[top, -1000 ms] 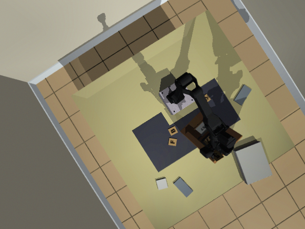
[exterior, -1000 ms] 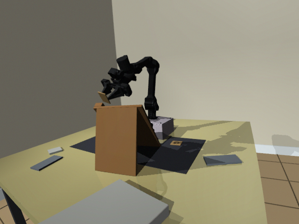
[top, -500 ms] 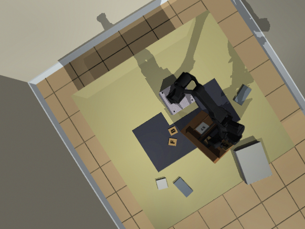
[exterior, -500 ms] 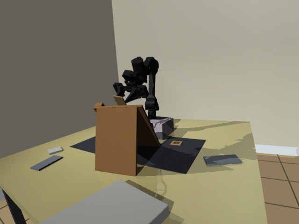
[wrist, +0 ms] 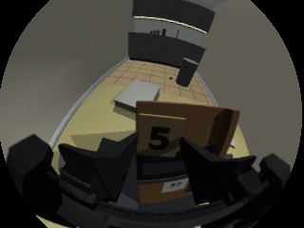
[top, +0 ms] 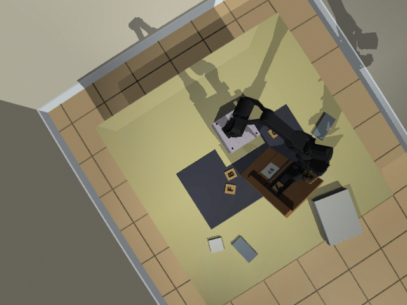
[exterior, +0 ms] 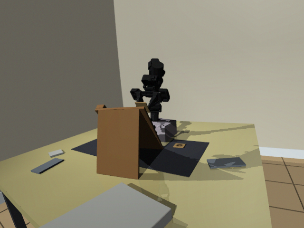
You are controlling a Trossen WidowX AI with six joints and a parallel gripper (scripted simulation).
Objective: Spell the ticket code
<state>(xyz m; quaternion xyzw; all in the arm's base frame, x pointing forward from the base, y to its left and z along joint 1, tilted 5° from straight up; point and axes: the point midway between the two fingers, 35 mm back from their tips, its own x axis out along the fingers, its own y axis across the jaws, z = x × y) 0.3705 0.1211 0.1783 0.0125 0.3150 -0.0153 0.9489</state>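
The white ticket lies 9 cm behind my gripper tip, 9 cm to the right of it and 16 cm below it. From my gripper tip the other things lie so: dark mat 19 cm behind, 14 cm to the right, 26 cm below; small white block 8 cm ahead, 59 cm to the right, 26 cm below; large grey box 38 cm ahead, 7 cm to the left, 24 cm below.
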